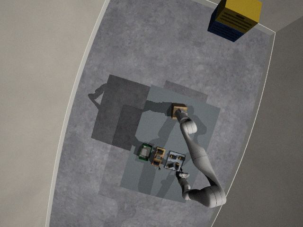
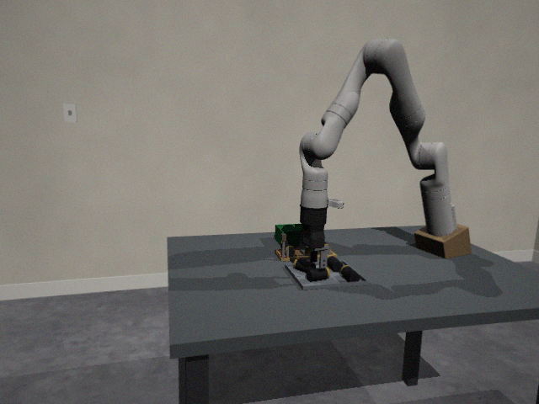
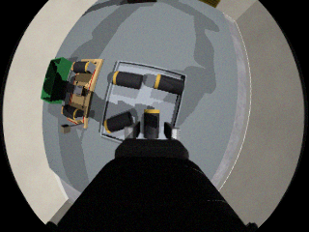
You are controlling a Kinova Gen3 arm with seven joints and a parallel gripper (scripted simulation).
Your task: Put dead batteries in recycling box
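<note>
The grey tray is 30 mm behind my hand, 40 mm to the right of it and 60 mm below it. From my hand the other things lie so: green recycling box 30 mm behind, 380 mm to the right, 50 mm below.
</note>
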